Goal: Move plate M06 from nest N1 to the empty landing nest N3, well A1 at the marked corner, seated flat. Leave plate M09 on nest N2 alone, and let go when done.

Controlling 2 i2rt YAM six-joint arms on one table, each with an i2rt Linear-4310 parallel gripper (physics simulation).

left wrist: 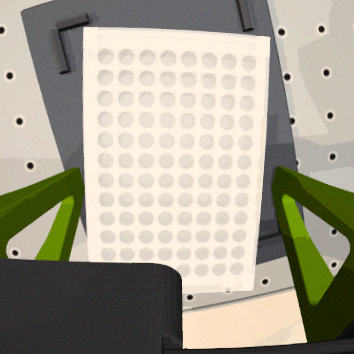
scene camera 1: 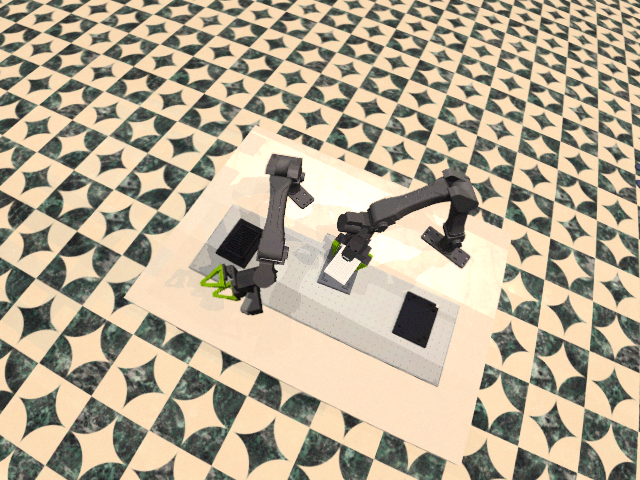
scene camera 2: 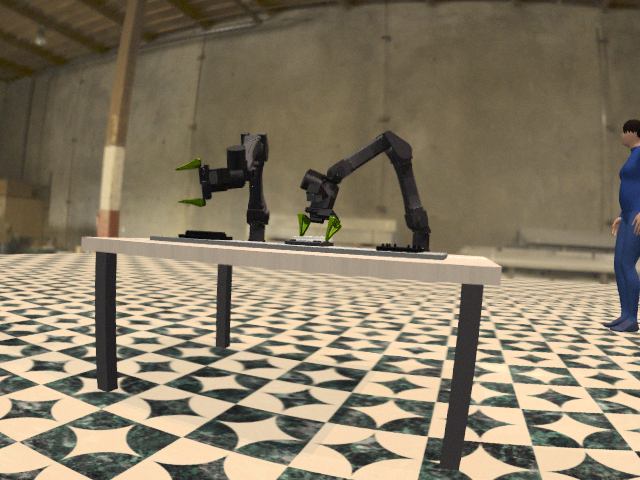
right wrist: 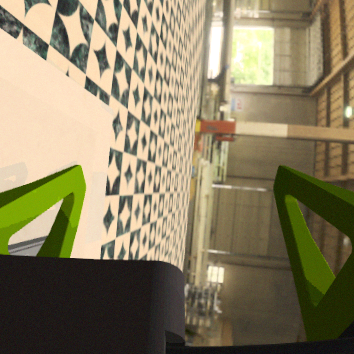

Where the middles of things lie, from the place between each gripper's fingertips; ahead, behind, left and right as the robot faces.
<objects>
Now: left hand right at the white well plate [left wrist: 174, 121]. The rest, counted from my left hand: black nest frame [scene camera 1: 415, 321] (90 mm ahead, 300 mm to the left, 10 mm below).
I see my right gripper 35 cm to the right of the white well plate, 31 cm past it and 14 cm above it. The rest, counted from my right hand: black nest frame (64 cm to the left, 22 cm behind, 15 cm below).
</objects>
